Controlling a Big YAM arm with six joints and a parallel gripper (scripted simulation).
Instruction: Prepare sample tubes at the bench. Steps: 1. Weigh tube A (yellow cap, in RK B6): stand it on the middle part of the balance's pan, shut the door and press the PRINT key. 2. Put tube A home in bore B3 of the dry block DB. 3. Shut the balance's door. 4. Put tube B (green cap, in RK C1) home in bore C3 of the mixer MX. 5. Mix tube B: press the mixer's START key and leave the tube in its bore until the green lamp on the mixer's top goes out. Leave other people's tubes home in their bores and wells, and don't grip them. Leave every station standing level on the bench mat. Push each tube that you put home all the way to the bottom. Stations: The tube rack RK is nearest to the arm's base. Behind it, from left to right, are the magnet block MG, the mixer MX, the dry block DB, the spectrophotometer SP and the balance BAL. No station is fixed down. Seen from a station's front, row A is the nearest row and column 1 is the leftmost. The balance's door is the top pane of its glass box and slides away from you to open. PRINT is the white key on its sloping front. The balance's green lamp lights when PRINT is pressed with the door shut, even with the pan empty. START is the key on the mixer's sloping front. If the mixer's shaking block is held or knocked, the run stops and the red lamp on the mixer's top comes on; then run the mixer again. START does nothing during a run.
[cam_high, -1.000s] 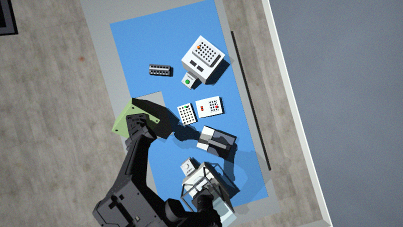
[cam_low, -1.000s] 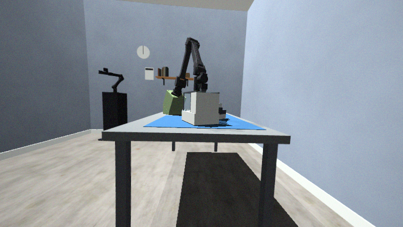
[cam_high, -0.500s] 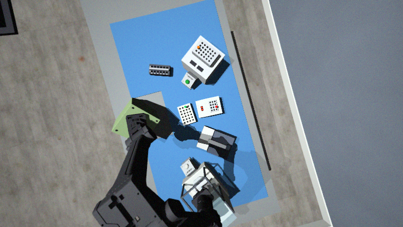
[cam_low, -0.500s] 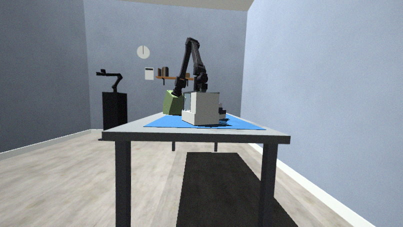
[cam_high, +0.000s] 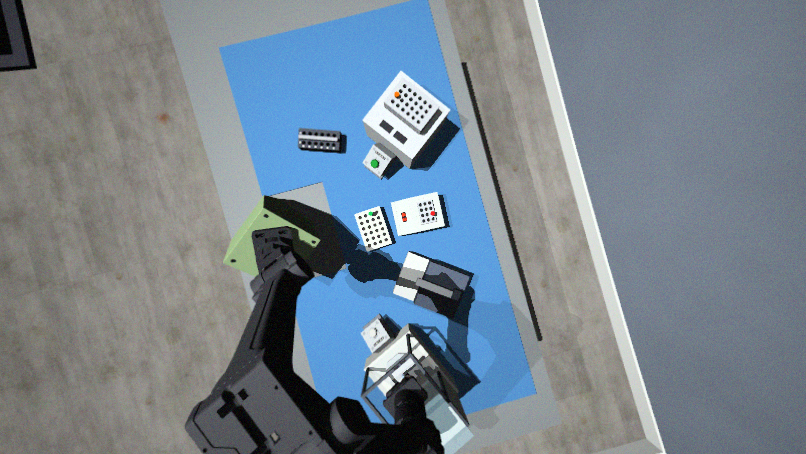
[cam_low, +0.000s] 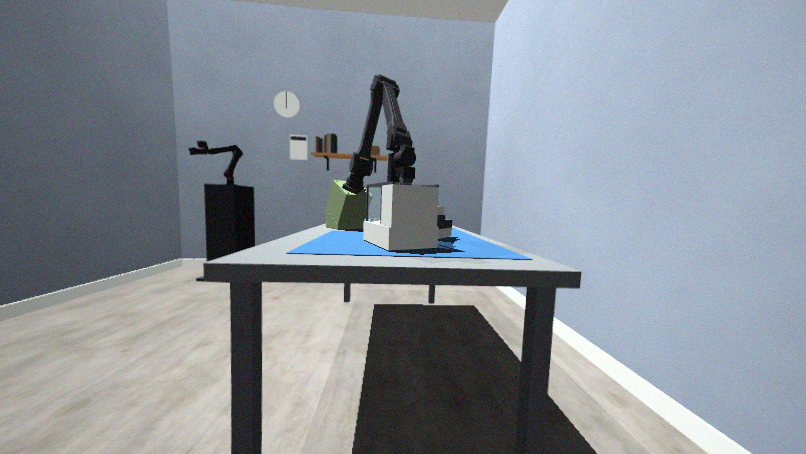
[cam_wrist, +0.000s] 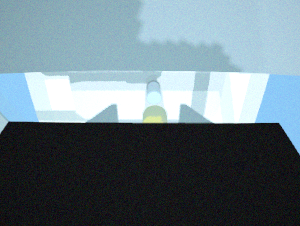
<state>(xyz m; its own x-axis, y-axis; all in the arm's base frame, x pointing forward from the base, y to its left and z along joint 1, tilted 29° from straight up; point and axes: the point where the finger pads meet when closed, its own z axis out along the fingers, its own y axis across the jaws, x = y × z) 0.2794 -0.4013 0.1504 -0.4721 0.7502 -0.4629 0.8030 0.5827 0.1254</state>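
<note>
Now: hand 50 mm above the balance pan. Round my hand: dry block DB: 120 mm ahead, 470 mm to the left, 90 mm below; white rack RK: 30 mm behind, 450 mm to the left, 110 mm below; spectrophotometer SP: 130 mm ahead, 240 mm to the left, 60 mm below.
</note>
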